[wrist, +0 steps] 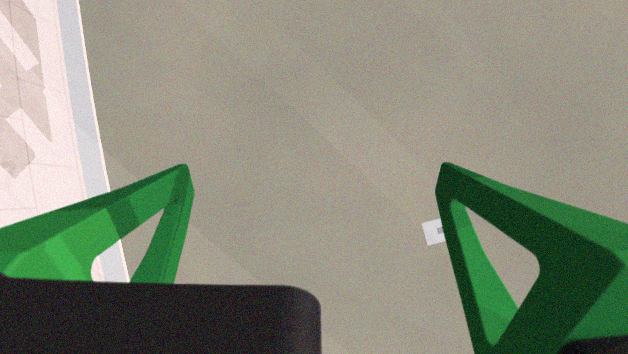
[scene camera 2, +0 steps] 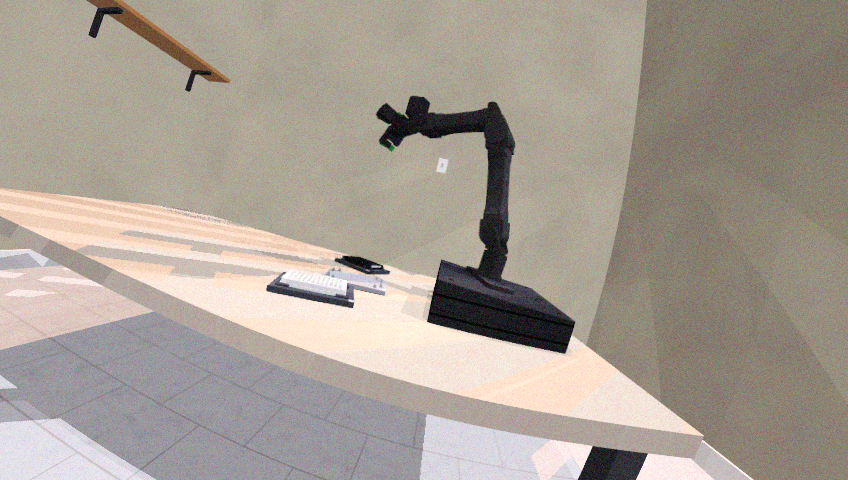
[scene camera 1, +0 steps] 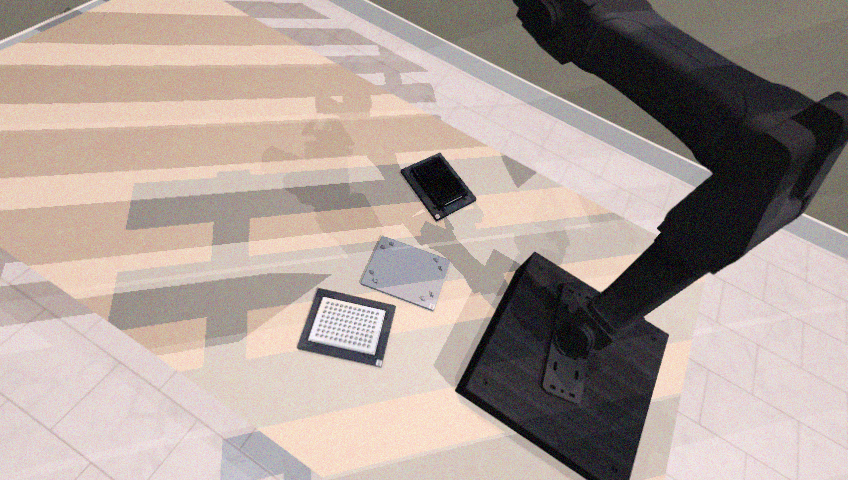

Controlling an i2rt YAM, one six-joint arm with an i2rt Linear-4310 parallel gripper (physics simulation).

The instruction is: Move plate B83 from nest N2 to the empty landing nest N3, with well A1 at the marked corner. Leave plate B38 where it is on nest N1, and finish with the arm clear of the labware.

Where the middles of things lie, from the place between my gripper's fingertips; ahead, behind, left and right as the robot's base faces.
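There's a grey plate holder (scene camera 1: pixel 405 272) that's 51 cm below my hand, 35 cm to the left of it and 5 cm behind it. The white multi-well plate (scene camera 1: pixel 346 325) sits 50 cm below my hand too, and it's 50 cm to the left and 2 cm ahead. As for the black plate (scene camera 1: pixel 442 187), that one is 11 cm to the left of my hand, 4 cm behind it and 50 cm below.
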